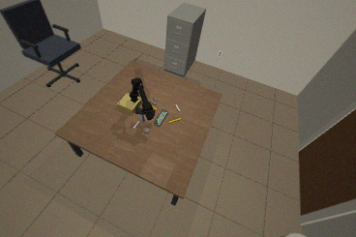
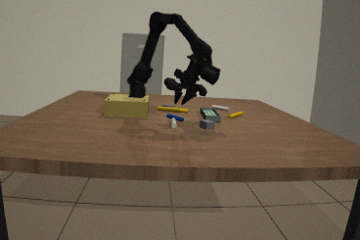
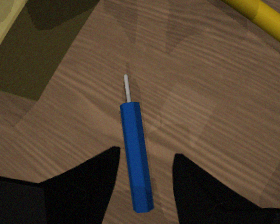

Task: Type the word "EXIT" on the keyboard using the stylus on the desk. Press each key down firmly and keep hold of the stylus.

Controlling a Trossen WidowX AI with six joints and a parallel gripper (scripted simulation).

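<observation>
The blue stylus lies 3 cm behind my gripper tip, 1 cm to the left of it and 6 cm below it. Round my gripper tip: grey stylus tip (6 cm behind, 3 cm to the left, 6 cm below); small grey block (13 cm ahead, 11 cm to the right, 5 cm below).
</observation>
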